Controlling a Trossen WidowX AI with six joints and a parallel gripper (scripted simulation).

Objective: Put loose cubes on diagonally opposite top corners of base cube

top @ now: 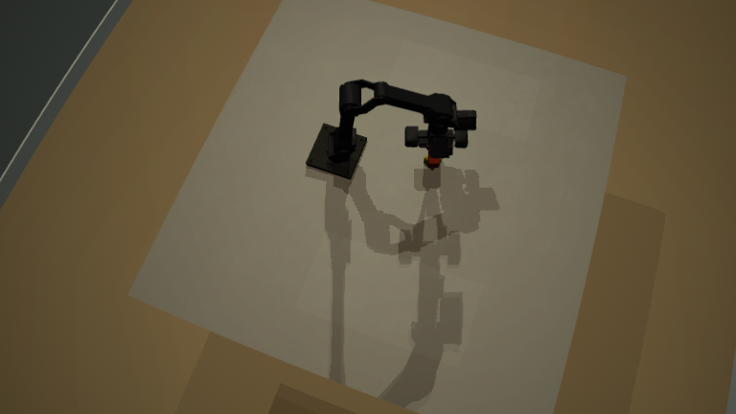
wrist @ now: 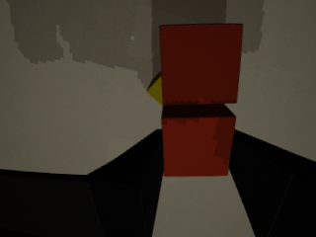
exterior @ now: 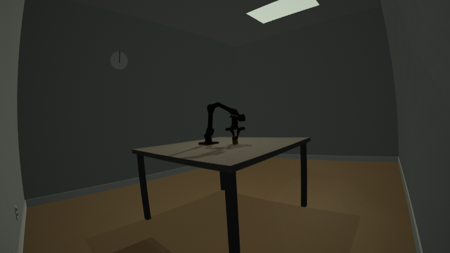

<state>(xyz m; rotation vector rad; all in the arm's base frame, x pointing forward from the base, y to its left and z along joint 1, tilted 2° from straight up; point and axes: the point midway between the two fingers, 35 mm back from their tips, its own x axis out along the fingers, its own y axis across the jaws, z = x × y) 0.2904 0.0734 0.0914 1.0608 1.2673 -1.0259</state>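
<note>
Now: gripper tip 2 cm to the left of the yellow base cube and 4 cm above it.
</note>
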